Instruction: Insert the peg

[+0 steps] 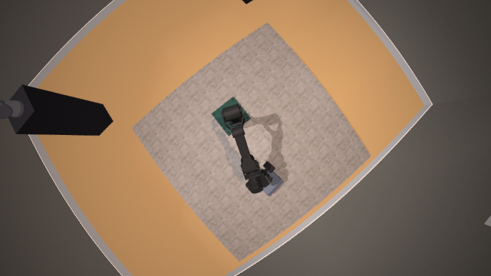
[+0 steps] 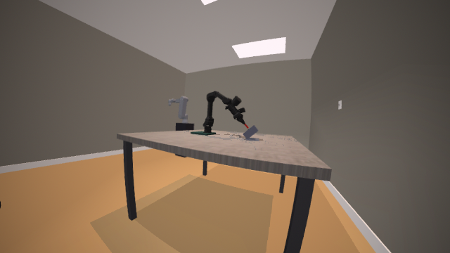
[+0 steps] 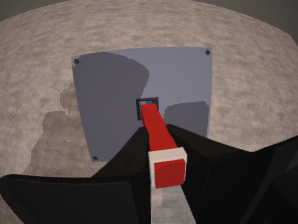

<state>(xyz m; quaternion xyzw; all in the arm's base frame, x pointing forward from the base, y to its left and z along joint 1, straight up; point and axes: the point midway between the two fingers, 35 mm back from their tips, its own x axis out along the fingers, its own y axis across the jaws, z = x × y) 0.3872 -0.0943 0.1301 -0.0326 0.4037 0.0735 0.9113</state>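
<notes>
My gripper tip is now 60 mm above the sloped panel, 50 mm short of it and 10 mm to the right of it. Also, from my gripper tip: red peg (10 mm behind, 10 mm above).
</notes>
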